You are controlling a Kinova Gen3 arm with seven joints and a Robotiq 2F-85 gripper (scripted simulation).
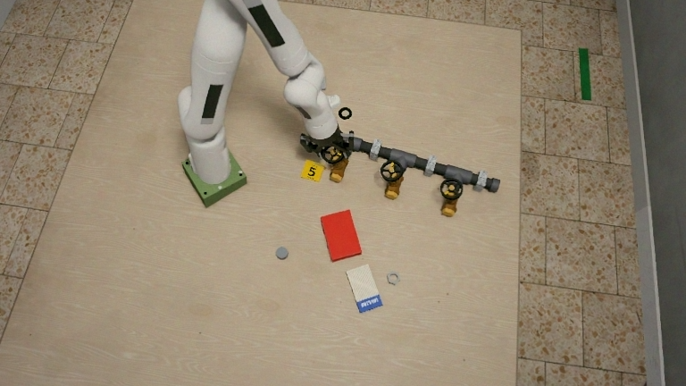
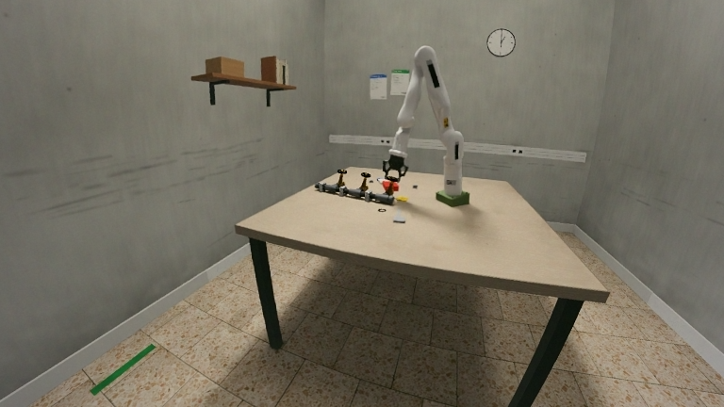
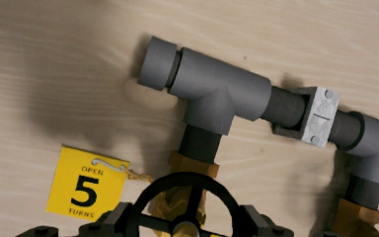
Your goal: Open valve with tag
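The yellow tag is 60 mm behind my hand, 10 mm to the right of it and 110 mm below it. From my hand the other things lie so: blue card 190 mm ahead, 290 mm to the right, 100 mm below; then red block 80 mm ahead, 180 mm to the right, 100 mm below; then grey disc 50 mm behind, 270 mm to the right, 100 mm below.
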